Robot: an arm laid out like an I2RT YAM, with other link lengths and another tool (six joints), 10 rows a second.
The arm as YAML. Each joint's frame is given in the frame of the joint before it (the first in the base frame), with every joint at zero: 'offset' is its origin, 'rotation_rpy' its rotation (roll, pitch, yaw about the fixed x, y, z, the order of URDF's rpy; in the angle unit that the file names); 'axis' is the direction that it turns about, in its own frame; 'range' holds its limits. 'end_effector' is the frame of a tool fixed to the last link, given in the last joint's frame.
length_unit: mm
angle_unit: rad
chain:
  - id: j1
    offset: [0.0, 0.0, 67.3]
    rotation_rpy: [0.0, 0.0, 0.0]
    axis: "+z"
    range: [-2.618, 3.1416]
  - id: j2
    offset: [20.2, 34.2, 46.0]
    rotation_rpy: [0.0, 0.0, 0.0]
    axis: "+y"
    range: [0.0, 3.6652]
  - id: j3
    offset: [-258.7, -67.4, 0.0]
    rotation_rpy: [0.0, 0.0, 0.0]
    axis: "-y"
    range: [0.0, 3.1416]
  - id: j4
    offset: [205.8, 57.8, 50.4]
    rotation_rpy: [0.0, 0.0, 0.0]
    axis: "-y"
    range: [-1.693, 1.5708]
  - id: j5
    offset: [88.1, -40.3, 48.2]
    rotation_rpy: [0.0, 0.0, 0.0]
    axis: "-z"
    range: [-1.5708, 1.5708]
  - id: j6
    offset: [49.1, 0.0, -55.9]
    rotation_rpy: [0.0, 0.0, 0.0]
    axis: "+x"
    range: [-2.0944, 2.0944]
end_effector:
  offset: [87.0, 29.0, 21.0]
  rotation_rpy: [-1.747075, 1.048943, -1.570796]
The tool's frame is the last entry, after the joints.
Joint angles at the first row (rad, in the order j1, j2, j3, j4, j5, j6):
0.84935 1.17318 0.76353 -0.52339 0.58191 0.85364
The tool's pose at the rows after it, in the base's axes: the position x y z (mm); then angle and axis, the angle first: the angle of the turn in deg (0 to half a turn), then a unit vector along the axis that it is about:
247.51 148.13 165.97 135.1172 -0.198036 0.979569 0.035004
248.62 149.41 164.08 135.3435 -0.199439 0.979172 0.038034
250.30 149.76 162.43 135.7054 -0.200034 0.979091 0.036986
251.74 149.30 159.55 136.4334 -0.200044 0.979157 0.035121
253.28 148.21 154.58 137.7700 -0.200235 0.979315 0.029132
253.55 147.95 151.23 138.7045 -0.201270 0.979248 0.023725
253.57 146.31 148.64 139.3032 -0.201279 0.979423 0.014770
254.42 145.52 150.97 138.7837 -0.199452 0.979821 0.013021
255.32 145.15 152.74 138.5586 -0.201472 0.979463 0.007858
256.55 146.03 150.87 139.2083 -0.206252 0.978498 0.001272
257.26 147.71 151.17 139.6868 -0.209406 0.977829 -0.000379
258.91 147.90 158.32 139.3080 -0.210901 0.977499 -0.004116
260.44 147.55 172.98 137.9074 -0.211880 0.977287 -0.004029
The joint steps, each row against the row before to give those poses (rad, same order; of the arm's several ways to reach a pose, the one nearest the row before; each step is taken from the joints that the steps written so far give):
-0.01760 0.00404 -0.00985 0.02460 -0.03626 -0.01343
-0.00473 0.00747 -0.00349 0.01287 -0.01020 -0.00488
-0.00663 0.01069 0.00234 0.00464 -0.00581 -0.00531
-0.00904 0.01222 0.00249 -0.00037 -0.00869 -0.00431
-0.01051 0.02066 0.00637 -0.00909 -0.00817 -0.00380
-0.00166 0.01454 0.00576 -0.01057 -0.00084 0.00028
-0.00020 0.00960 0.00290 -0.01125 0.00893 0.00081
-0.00103 -0.00425 0.00234 0.00020 0.00744 -0.00076
-0.00027 0.00079 0.00660 -0.00469 0.00880 -0.00730
-0.00102 0.01618 0.00970 -0.00656 0.00208 -0.00894
0.00102 0.01063 0.01432 -0.01176 -0.00232 -0.00322
-0.00134 -0.00258 0.02810 -0.02533 0.00754 -0.00783
-0.00213 -0.02077 0.03832 -0.03223 0.00937 -0.01289

